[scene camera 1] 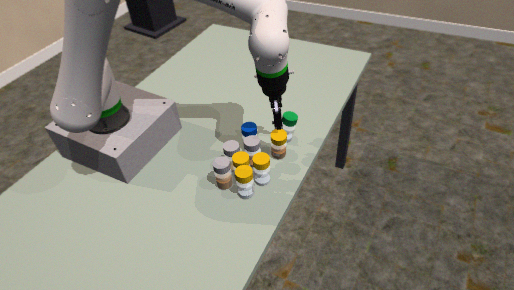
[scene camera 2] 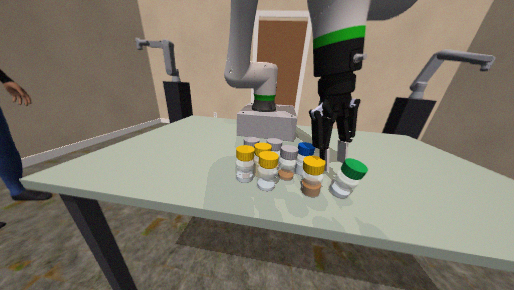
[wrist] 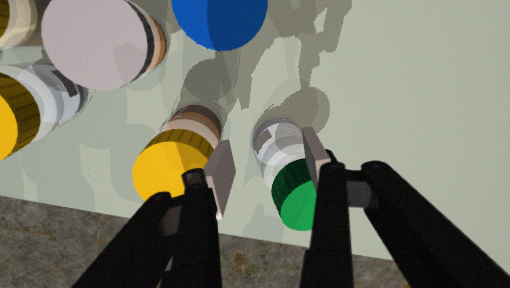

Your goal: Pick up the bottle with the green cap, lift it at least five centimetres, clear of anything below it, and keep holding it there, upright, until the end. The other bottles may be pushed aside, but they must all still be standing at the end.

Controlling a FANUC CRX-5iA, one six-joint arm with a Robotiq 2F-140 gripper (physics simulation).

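Where they show: gripper, fingertip midpoint: (scene camera 1: 278, 126) (scene camera 2: 333, 165) (wrist: 267, 150); arm's base, link origin: (scene camera 1: 108, 119) (scene camera 2: 263, 109).
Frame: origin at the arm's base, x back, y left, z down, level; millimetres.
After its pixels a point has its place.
The bottle with the green cap (scene camera 1: 289, 124) @(x -537, y 338, z 43 mm) (scene camera 2: 349, 176) @(x -547, y 349, z 53 mm) (wrist: 281, 159) @(x -510, y 336, z 60 mm) is on the table, its cap tilted to the right in the scene camera 2 view. My gripper (scene camera 1: 278, 127) @(x -505, y 318, z 50 mm) (scene camera 2: 334, 164) @(x -505, y 318, z 50 mm) (wrist: 267, 150) @(x -505, y 318, z 50 mm) is open and points down behind it in that view. In the wrist view the right finger overlaps the green cap's right edge, and the left finger is beside a yellow-capped bottle (scene camera 1: 278, 144) @(x -553, y 237, z 49 mm) (scene camera 2: 313, 172) @(x -566, y 260, z 49 mm) (wrist: 177, 160) @(x -527, y 257, z 28 mm), which stands upright. Whether either finger touches a bottle I cannot tell. A blue-capped bottle (scene camera 1: 249, 130) @(x -442, y 231, z 32 mm) (scene camera 2: 306, 150) @(x -456, y 245, z 39 mm) (wrist: 220, 22) @(x -439, y 250, z 31 mm) stands nearby.
Several more bottles stand in a group beside these, among them a grey-capped bottle (scene camera 1: 222, 172) @(x -469, y 41, z 49 mm) and a yellow-capped bottle (scene camera 1: 244, 180) @(x -551, y 46, z 42 mm) (scene camera 2: 245, 162) @(x -554, y 75, z 65 mm). The table (scene camera 1: 120, 225) @(x -275, y -237, z 136 mm) (scene camera 2: 125, 180) @(x -660, y -257, z 136 mm) has its edge close to the green-capped bottle. The robot's base block (scene camera 1: 150, 135) @(x -145, y 47, z 46 mm) (scene camera 2: 265, 125) @(x -145, y 47, z 61 mm) is on the table.
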